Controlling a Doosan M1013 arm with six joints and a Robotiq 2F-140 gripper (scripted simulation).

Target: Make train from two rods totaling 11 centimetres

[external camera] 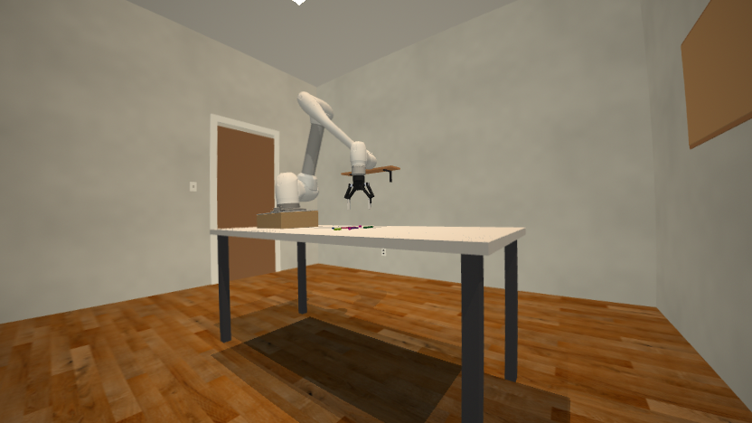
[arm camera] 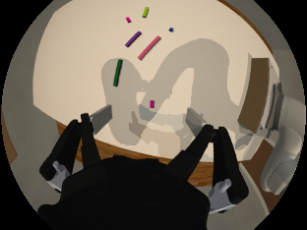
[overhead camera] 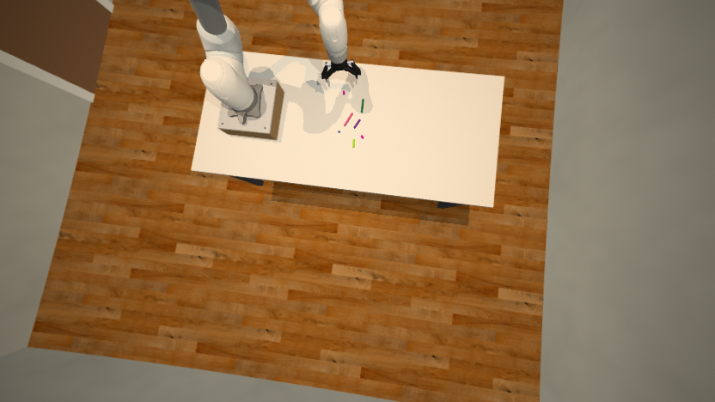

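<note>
Now: the pink rod 15 cm to the right of my hand, 12 cm below it and 3 cm ahead of it. From my hand the other things lie so: tiny blue rod 23 cm to the right, 12 cm below, 2 cm behind; then purple rod 17 cm to the right, 12 cm below, 9 cm ahead; then green rod 12 cm below, 11 cm ahead, 6 cm to the right.
</note>
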